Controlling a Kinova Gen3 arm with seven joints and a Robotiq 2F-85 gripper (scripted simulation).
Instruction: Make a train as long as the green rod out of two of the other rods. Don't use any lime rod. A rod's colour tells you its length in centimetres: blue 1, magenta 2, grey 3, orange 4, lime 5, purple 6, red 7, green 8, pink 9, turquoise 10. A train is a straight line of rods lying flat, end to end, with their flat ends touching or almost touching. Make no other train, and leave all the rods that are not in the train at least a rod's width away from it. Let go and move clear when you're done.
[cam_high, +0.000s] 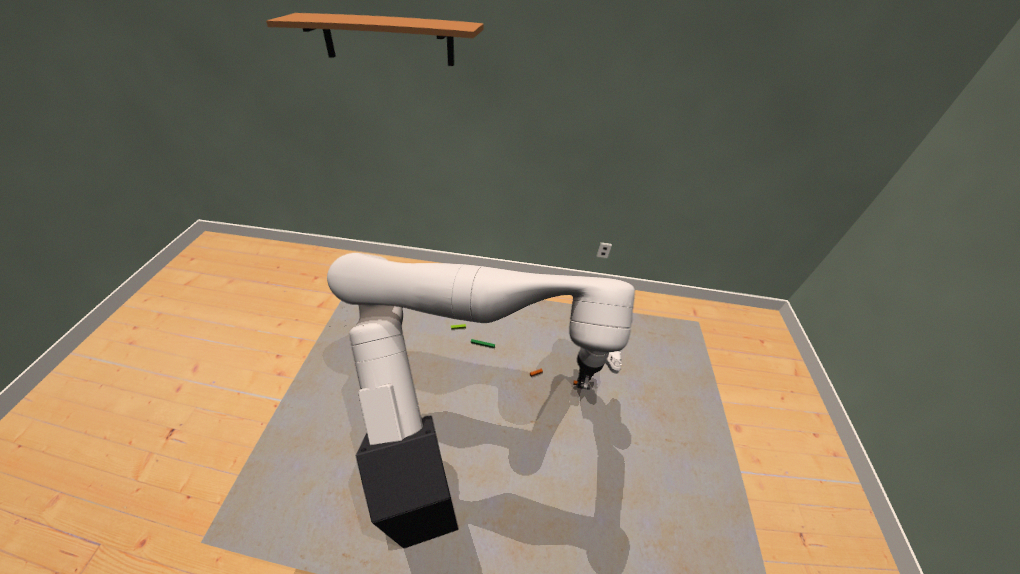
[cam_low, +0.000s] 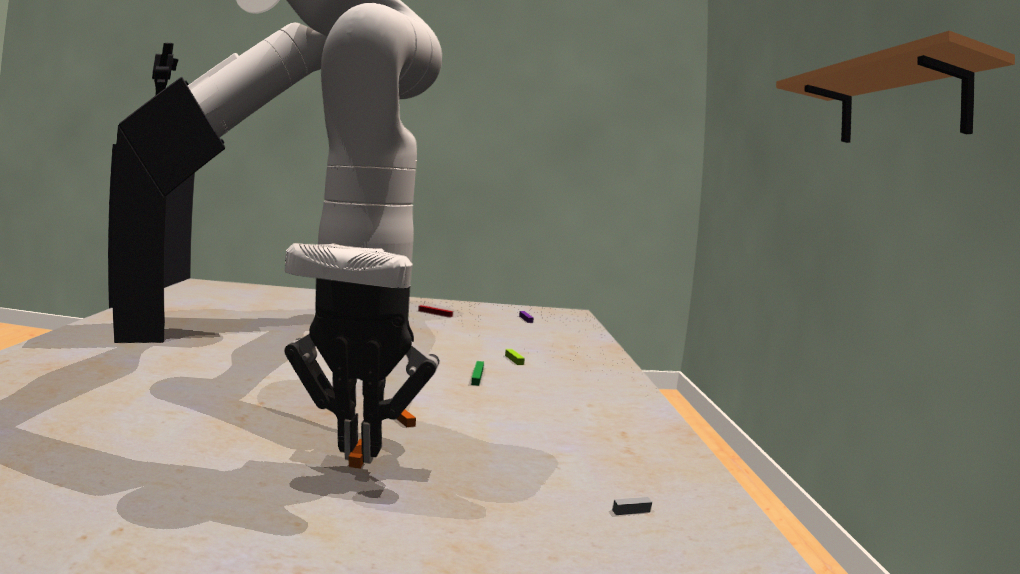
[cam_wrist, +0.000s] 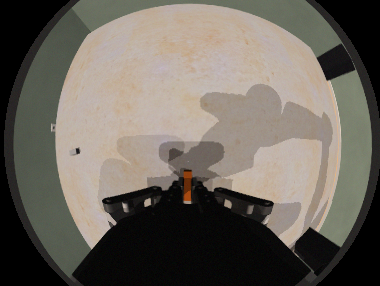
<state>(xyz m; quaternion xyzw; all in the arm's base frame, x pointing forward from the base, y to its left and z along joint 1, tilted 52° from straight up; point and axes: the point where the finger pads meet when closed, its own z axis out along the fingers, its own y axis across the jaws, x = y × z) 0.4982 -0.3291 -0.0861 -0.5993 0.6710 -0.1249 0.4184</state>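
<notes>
My gripper is now 10 mm above the orange rod. The rest, counted from my hand: green rod (330 mm to the left, 50 mm ahead, 30 mm below); then lime rod (430 mm to the left, 80 mm ahead, 30 mm below); then grey rod (230 mm ahead, 30 mm below, 10 mm to the right).
</notes>
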